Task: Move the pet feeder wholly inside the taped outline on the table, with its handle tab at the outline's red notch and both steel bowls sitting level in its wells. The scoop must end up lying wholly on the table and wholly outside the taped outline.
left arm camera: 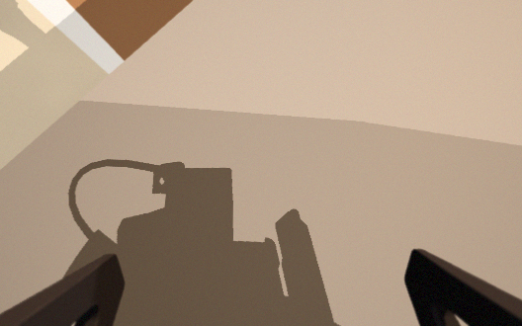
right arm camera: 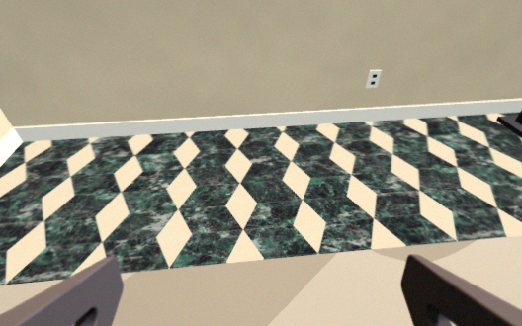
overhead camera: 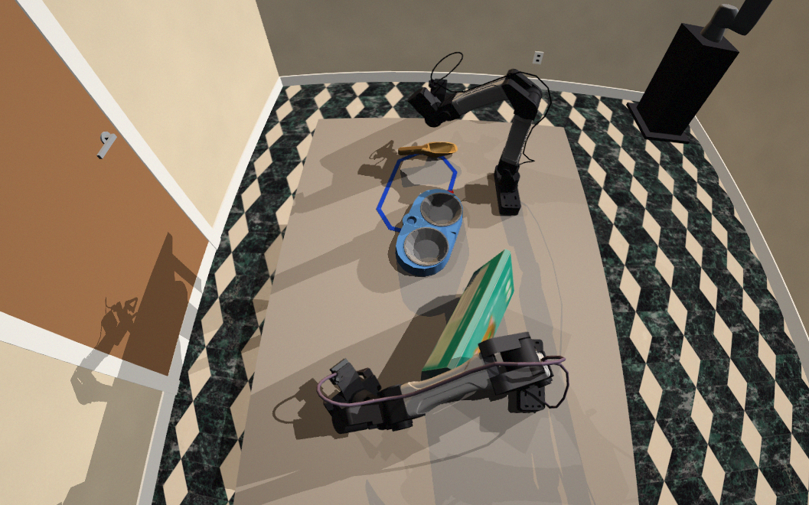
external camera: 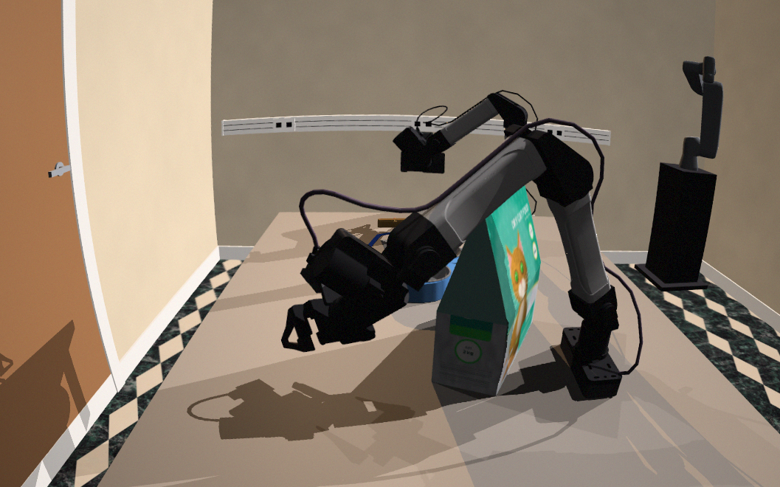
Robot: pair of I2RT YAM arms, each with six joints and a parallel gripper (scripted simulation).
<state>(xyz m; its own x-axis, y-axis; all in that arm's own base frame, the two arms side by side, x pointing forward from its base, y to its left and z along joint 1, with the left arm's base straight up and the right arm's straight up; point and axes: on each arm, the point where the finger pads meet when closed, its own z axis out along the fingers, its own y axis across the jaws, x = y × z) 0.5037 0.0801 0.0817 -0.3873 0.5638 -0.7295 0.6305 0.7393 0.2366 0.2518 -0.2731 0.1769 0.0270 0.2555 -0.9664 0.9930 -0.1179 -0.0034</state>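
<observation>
Right now the orange scoop is 19 cm below my right hand, 9 cm to the left of it and 2 cm ahead of it. Round my right hand: green cat food bag: 83 cm to the left, 7 cm behind, 6 cm below; then blue pet feeder: 45 cm to the left, 20 cm below, 4 cm ahead; then blue taped outline: 27 cm to the left, 21 cm below, 7 cm ahead.
</observation>
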